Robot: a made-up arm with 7 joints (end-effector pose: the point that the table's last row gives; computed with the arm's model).
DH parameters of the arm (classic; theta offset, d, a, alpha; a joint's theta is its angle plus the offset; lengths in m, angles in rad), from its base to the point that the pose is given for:
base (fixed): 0 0 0 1.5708
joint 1: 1.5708 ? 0 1.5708
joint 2: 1.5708 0 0 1.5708
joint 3: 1.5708 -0.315 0 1.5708
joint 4: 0 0 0 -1.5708
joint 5: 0 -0.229 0 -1.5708
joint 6: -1.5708 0 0 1.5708
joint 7: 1.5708 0 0 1.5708
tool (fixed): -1.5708 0 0 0
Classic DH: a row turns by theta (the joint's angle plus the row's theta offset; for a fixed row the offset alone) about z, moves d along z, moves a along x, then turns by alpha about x.
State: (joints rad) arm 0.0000 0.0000 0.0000 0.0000 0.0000 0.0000 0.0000
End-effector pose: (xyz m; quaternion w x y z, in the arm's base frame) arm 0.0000 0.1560 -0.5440 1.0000 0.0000 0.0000 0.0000
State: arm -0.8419 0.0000 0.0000 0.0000 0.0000 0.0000 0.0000
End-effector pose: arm -0.4058 0.1560 -0.3623 0.9127 0.0000 0.4086 0.0000
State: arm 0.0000 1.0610 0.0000 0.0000 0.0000 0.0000 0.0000
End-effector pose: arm 0.0000 0.6308 -0.2655 0.8626 0.5060 0.0000 0.0000
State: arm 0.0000 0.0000 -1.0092 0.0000 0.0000 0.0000 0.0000
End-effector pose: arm 0.0000 0.1560 -0.5440 0.8754 0.0000 0.0000 -0.4835
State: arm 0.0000 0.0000 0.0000 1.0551 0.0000 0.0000 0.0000
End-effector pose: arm 0.1992 0.1560 -0.4279 0.8640 0.0000 -0.5034 0.0000
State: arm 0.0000 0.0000 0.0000 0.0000 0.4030 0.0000 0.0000
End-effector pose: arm 0.0000 0.1560 -0.5440 0.9798 0.0000 0.0000 0.2001
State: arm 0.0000 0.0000 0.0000 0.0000 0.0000 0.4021 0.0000
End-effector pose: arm 0.0000 0.1560 -0.5440 0.9799 0.0000 0.1997 0.0000
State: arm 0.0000 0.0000 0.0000 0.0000 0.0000 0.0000 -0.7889
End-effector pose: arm 0.0000 0.1560 -0.5440 0.9232 0.3843 0.0000 0.0000
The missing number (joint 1, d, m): -0.156
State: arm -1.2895 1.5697 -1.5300 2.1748 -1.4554 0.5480 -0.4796
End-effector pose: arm -0.1790 0.3407 -0.0597 0.3409 -0.2700 -0.3493 -0.8300
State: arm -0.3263 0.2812 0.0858 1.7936 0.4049 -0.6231 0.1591
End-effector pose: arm 0.1311 0.2478 -0.3069 0.4913 -0.0539 -0.8692 -0.0144
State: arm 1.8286 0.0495 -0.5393 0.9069 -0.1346 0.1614 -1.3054
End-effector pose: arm 0.4055 0.0861 0.2670 0.0715 0.3336 -0.8612 0.3767
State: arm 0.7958 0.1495 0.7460 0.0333 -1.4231 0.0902 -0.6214
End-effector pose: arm 0.3876 0.2421 -0.3718 0.7779 0.4799 -0.3743 -0.1563
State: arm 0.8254 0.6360 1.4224 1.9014 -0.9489 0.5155 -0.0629
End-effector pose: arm 0.0705 0.4713 -0.0215 0.2243 0.6861 -0.3570 0.5929
